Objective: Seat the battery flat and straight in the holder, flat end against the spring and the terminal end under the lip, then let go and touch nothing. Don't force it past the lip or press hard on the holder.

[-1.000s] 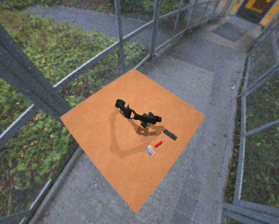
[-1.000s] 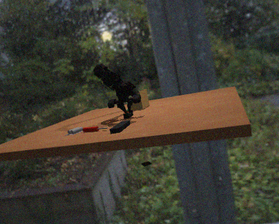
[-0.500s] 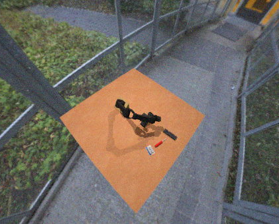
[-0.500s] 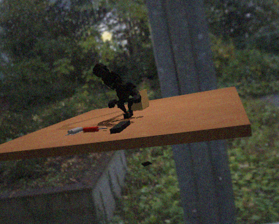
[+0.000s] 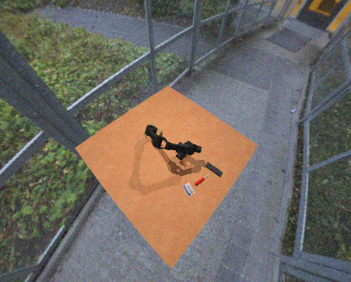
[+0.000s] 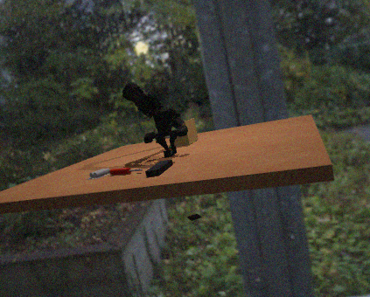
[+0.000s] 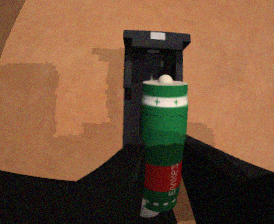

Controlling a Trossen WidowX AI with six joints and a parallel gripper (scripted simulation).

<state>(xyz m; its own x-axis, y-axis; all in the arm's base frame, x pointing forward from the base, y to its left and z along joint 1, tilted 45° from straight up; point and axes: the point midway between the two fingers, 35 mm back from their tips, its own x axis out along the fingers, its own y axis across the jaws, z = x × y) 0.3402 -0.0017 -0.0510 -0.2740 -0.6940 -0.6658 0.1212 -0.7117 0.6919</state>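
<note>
Now: the battery 10 mm above my gripper tip. Also, from my gripper tip: red-handled screwdriver (300 mm ahead, 60 mm to the right).
</note>
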